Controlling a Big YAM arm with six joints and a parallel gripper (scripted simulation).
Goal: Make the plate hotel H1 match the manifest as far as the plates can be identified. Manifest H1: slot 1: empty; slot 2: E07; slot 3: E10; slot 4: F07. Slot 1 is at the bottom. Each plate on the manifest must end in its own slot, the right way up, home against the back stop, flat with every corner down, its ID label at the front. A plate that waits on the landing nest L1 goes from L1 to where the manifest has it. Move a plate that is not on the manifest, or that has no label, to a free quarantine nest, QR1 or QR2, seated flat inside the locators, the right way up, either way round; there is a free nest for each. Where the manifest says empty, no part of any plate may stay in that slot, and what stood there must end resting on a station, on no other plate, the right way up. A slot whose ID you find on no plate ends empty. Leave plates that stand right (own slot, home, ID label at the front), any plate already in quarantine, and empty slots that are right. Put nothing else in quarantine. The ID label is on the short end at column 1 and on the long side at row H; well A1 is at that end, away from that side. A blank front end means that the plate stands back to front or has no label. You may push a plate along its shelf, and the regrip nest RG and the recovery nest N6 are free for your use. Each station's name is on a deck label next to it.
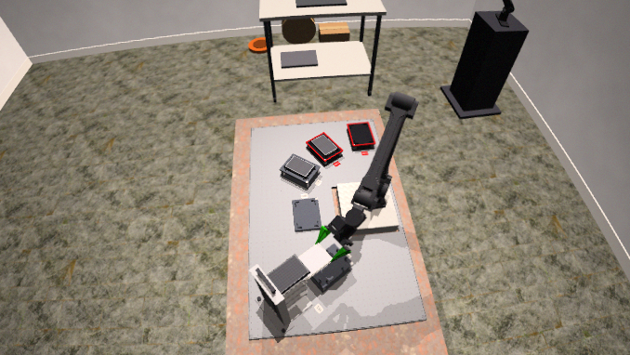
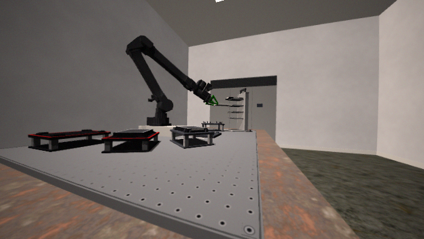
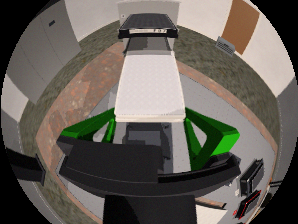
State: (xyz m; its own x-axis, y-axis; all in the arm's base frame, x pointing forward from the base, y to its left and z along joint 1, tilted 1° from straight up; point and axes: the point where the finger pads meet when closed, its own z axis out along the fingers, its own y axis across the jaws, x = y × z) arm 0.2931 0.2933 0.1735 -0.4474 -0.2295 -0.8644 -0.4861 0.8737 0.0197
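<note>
Right now my hand is 5 cm short of the white plate and 3 cm to the right of it. Round my hand: plate hotel H1: 21 cm ahead, 12 cm to the left, 6 cm below; N6 deck label: 2 cm ahead, 40 cm to the right, 22 cm below; H1 deck label: 5 cm ahead, 14 cm to the left, 22 cm below.
</note>
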